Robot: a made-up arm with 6 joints. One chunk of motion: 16 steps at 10 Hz.
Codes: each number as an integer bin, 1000 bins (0 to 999) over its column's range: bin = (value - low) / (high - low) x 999, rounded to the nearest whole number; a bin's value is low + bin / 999 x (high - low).
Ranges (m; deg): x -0.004..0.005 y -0.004..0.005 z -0.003..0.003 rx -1.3..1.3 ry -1..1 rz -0.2..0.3
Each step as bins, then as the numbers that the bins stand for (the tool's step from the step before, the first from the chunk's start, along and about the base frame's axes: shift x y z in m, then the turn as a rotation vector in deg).
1 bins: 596 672 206 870 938 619
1 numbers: 0.00137 0.00205 -0.00176 0.964 0.878 0.110
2 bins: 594 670 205 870 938 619
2 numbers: 0.00135 0.00204 -0.00177 0.964 0.878 0.110
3 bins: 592 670 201 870 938 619
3 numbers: 0.00133 0.00204 -0.00179 0.964 0.878 0.110
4 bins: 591 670 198 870 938 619
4 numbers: 0.00132 0.00204 -0.00181 0.964 0.878 0.110
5 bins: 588 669 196 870 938 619
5 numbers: 0.00130 0.00203 -0.00182 0.964 0.878 0.110
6 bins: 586 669 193 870 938 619
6 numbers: 0.00128 0.00203 -0.00184 0.964 0.878 0.110
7 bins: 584 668 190 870 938 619
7 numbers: 0.00126 0.00202 -0.00186 0.964 0.878 0.110
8 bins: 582 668 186 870 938 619
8 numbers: 0.00124 0.00202 -0.00188 0.964 0.878 0.110
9 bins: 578 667 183 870 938 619
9 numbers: 0.00121 0.00201 -0.00190 0.964 0.878 0.110
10 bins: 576 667 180 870 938 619
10 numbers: 0.00119 0.00201 -0.00192 0.964 0.878 0.110
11 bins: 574 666 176 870 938 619
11 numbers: 0.00117 0.00200 -0.00194 0.964 0.878 0.110
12 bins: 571 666 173 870 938 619
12 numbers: 0.00114 0.00200 -0.00196 0.964 0.878 0.110
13 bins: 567 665 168 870 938 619
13 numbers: 0.00111 0.00199 -0.00199 0.964 0.878 0.110
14 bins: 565 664 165 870 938 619
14 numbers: 0.00109 0.00198 -0.00201 0.964 0.878 0.110
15 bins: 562 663 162 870 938 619
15 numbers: 0.00106 0.00197 -0.00203 0.964 0.878 0.110
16 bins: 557 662 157 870 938 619
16 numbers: 0.00102 0.00196 -0.00206 0.964 0.878 0.110
